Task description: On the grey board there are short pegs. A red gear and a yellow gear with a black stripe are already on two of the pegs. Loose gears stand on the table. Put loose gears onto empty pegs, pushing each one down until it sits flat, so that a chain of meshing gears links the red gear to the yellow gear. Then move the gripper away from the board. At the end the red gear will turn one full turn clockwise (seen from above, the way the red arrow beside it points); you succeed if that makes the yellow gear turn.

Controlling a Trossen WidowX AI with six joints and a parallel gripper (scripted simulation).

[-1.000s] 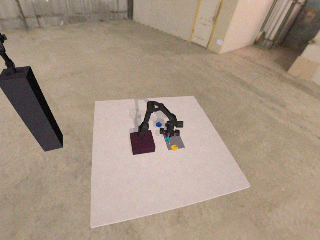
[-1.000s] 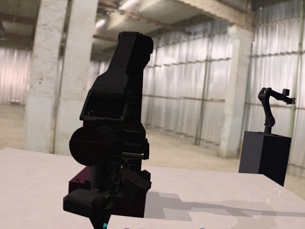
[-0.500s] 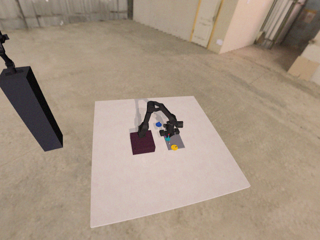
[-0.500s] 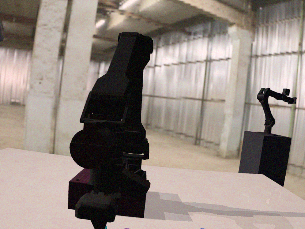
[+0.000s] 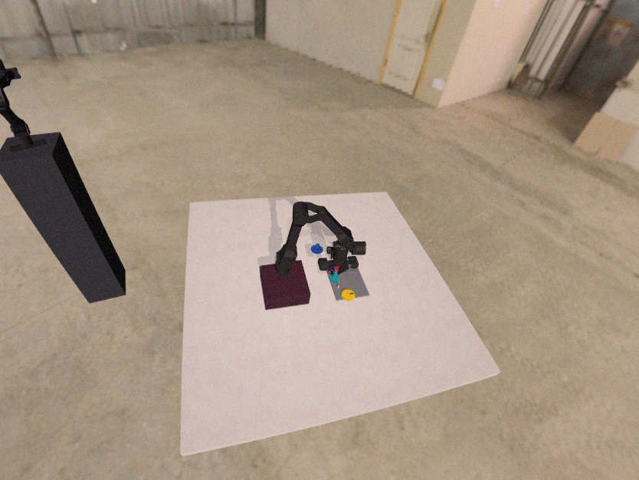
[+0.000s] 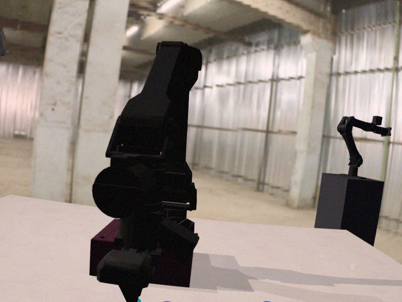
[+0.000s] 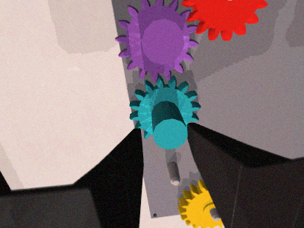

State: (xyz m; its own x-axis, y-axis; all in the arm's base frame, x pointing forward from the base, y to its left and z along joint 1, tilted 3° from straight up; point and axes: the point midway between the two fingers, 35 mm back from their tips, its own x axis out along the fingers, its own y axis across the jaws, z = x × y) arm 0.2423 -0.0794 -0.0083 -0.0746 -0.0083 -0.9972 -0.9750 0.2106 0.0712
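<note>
My gripper tip is now 2 cm above the teal gear. Also, from my gripper tip: purple gear (5 cm to the left, 2 cm below, 1 cm ahead); yellow gear (11 cm to the right, 3 cm below, 2 cm ahead); red gear (6 cm to the left, 6 cm ahead, 3 cm below).
</note>
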